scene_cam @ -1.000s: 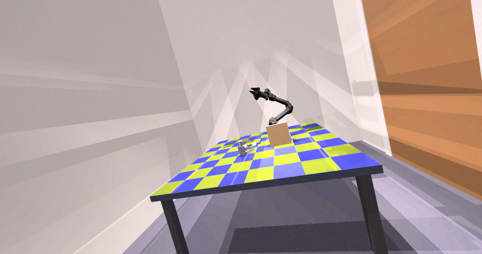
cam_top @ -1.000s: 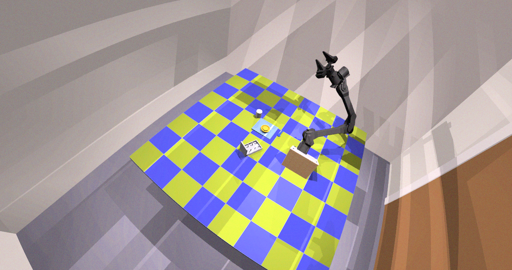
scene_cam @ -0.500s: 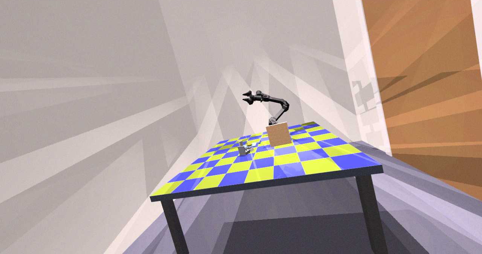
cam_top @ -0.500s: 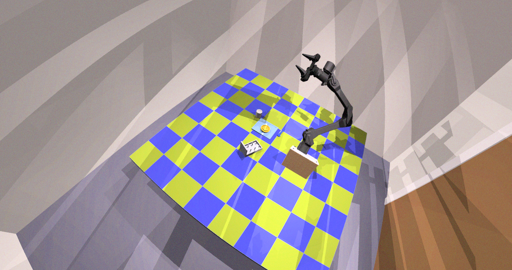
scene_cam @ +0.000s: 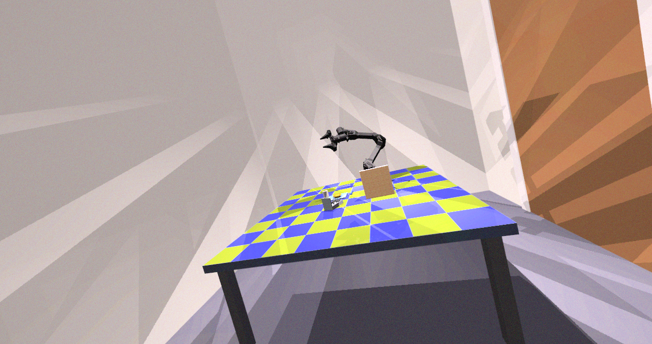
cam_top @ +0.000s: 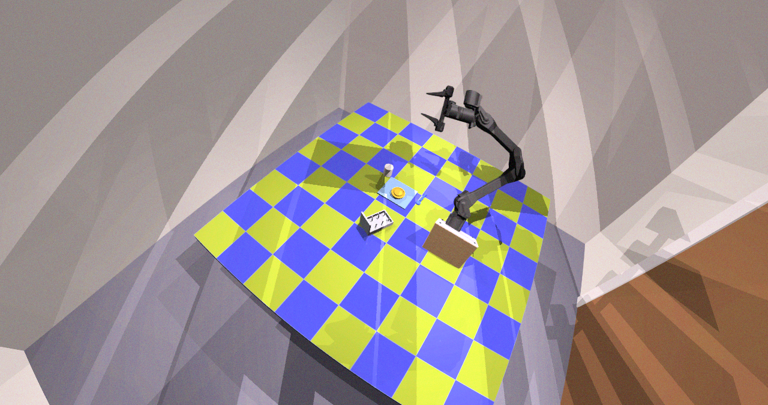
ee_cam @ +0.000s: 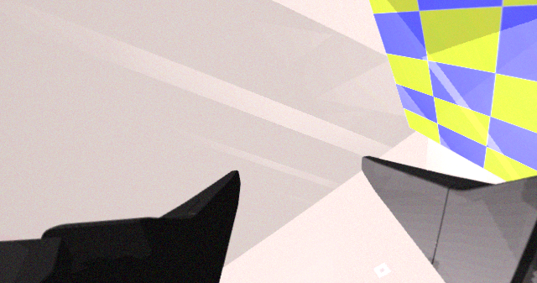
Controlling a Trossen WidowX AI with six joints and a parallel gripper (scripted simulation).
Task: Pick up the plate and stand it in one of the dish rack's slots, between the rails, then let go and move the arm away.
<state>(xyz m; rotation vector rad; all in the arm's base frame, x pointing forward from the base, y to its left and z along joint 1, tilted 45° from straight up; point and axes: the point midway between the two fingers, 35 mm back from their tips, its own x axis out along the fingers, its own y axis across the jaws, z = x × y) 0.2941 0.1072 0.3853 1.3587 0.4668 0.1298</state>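
My gripper tip is 42 cm above the plate, 12 cm to the right of it and 5 cm past it. From my gripper tip the other things lie so: dish rack 41 cm below, 31 cm to the left, 8 cm behind; blue bar 43 cm below, 15 cm behind, 7 cm to the left.
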